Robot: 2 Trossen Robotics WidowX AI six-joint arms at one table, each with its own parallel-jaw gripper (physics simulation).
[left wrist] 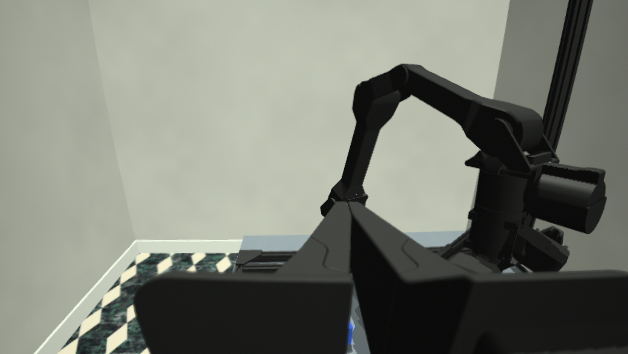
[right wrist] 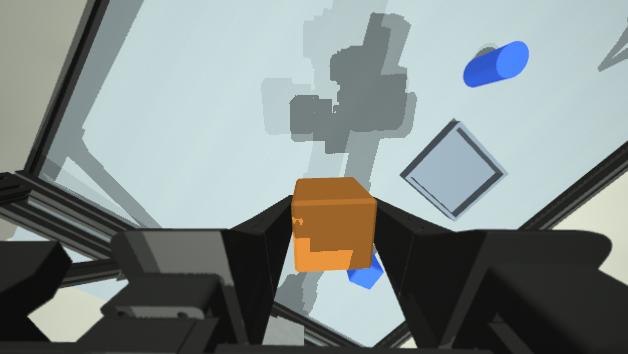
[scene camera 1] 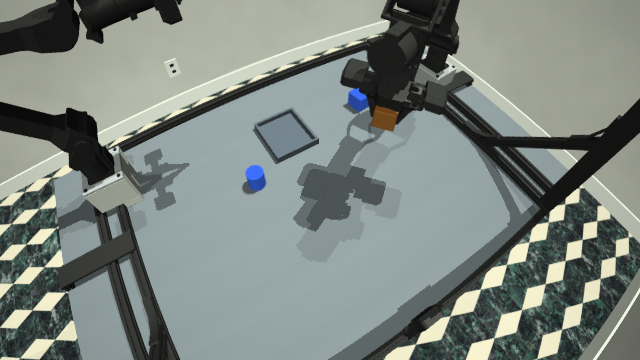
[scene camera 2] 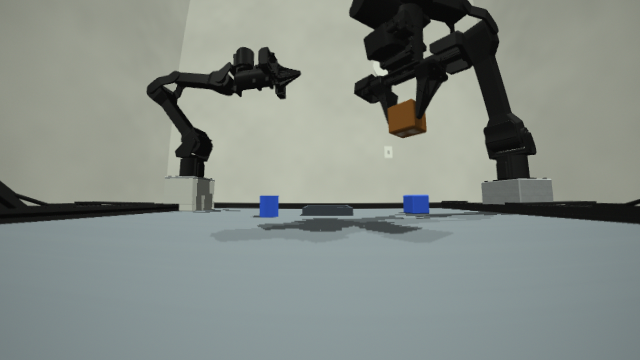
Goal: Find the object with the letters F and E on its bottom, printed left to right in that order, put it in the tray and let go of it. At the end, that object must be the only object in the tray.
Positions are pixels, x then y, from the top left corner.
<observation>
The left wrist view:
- my left gripper: 345, 212
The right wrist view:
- my right gripper: 329, 201
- orange cube: 333, 219
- grey tray: 454, 171
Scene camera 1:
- my right gripper: 384, 119
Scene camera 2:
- my left gripper: 300, 73
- my right gripper: 403, 122
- orange cube: 402, 122
</observation>
